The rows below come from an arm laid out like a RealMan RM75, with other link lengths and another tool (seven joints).
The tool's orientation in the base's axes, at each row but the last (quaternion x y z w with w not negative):
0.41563, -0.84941, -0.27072, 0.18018
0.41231, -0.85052, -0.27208, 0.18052
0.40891, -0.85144, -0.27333, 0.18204
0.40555, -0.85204, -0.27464, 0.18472
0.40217, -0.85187, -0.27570, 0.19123
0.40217, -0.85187, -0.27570, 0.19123
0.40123, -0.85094, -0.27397, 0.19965
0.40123, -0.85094, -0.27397, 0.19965
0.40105, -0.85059, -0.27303, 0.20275
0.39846, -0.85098, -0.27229, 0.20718
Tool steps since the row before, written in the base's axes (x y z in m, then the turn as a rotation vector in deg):
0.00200, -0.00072, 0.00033, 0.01, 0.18, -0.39
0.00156, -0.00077, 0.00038, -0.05, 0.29, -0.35
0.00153, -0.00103, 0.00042, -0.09, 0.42, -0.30
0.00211, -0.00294, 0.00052, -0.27, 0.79, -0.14
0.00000, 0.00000, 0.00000, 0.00, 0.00, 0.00
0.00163, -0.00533, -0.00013, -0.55, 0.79, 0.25
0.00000, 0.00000, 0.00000, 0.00, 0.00, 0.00
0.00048, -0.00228, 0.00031, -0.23, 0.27, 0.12
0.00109, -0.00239, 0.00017, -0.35, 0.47, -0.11
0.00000, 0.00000, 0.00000, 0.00, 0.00, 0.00
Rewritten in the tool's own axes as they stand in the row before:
-0.00057, -0.00138, -0.00155, -0.18, -0.15, 0.36
-0.00028, -0.00110, -0.00137, -0.23, -0.04, 0.39
-0.00006, -0.00119, -0.00147, -0.31, 0.09, 0.42
0.00111, -0.00245, -0.00248, -0.48, 0.48, 0.51
0.00000, 0.00000, 0.00000, 0.00, 0.00, 0.00
0.00322, -0.00382, -0.00248, -0.27, 0.89, 0.36
0.00000, 0.00000, 0.00000, 0.00, 0.00, 0.00
0.00156, -0.00128, -0.00121, -0.06, 0.35, 0.12
0.00127, -0.00178, -0.00147, -0.18, 0.38, 0.42
0.00000, 0.00000, 0.00000, 0.00, 0.00, 0.00

